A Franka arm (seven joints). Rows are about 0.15 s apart.
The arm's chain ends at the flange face. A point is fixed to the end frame.
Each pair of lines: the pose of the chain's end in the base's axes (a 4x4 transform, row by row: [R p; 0 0 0 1], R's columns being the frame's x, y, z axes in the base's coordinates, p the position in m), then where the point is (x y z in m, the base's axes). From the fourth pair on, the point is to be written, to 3 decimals.
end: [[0.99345, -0.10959, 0.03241, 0.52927], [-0.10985, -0.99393, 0.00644, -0.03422], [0.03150, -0.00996, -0.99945, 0.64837], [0, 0, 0, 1]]
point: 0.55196 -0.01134 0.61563
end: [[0.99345, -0.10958, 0.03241, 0.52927], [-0.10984, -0.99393, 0.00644, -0.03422], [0.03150, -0.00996, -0.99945, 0.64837], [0, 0, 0, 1]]
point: 0.55196 -0.01134 0.61563
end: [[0.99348, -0.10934, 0.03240, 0.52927], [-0.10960, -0.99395, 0.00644, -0.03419], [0.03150, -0.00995, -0.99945, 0.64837], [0, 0, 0, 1]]
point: 0.55196 -0.01131 0.61563
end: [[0.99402, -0.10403, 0.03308, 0.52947], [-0.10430, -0.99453, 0.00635, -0.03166], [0.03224, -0.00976, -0.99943, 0.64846], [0, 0, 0, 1]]
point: 0.552 -0.009 0.616
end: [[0.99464, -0.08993, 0.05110, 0.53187], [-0.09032, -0.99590, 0.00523, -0.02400], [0.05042, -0.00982, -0.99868, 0.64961], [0, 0, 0, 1]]
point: 0.555 -0.001 0.617
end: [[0.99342, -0.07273, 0.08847, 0.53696], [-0.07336, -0.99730, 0.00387, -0.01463], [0.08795, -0.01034, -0.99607, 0.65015], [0, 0, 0, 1]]
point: 0.561 0.009 0.619
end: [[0.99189, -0.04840, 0.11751, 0.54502], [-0.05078, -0.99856, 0.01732, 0.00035], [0.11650, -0.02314, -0.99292, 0.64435], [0, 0, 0, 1]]
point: 0.569 0.025 0.614
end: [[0.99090, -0.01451, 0.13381, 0.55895], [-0.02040, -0.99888, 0.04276, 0.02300], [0.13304, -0.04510, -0.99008, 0.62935], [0, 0, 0, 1]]
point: 0.583 0.049 0.600
